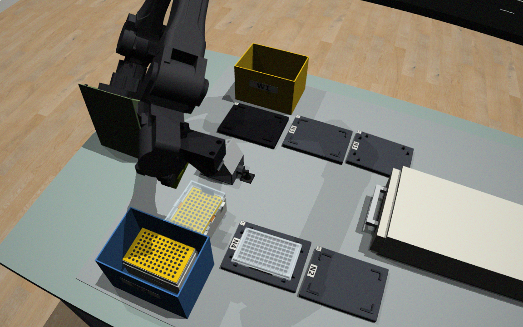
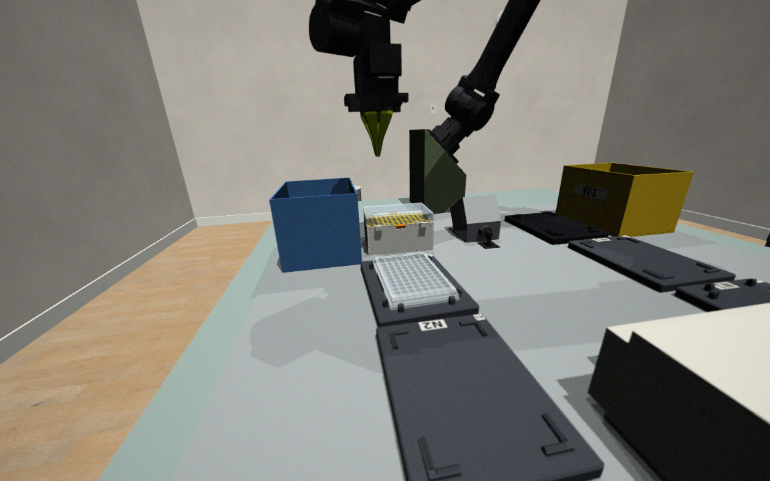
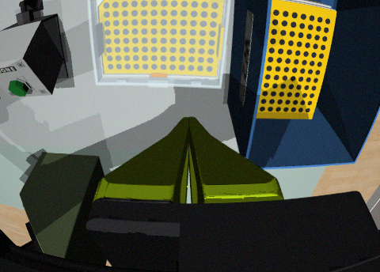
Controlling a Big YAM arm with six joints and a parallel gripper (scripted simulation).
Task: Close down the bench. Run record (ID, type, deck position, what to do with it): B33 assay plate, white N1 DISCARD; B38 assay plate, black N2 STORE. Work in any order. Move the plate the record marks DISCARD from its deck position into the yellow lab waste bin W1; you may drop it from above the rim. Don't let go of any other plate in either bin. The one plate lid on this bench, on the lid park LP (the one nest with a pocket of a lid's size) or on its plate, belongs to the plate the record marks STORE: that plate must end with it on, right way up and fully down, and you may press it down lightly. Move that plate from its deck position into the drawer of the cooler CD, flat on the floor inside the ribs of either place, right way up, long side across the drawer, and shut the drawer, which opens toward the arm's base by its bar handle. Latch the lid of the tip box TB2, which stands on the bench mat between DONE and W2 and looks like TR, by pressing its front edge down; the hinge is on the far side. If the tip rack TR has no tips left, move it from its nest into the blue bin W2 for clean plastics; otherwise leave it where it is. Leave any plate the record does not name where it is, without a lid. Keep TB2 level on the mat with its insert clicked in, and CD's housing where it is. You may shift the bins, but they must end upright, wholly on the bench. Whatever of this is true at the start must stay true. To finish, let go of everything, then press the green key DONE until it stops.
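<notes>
My hand is 2 cm past the green DONE key, 19 cm to the right of it and 11 cm above it. Round my hand: tip box TB2 (2 cm ahead, 3 cm to the left, 13 cm below); tip rack TR (1 cm behind, 10 cm to the right, 13 cm below); blue bin W2 (1 cm ahead, 11 cm to the right, 14 cm below).
</notes>
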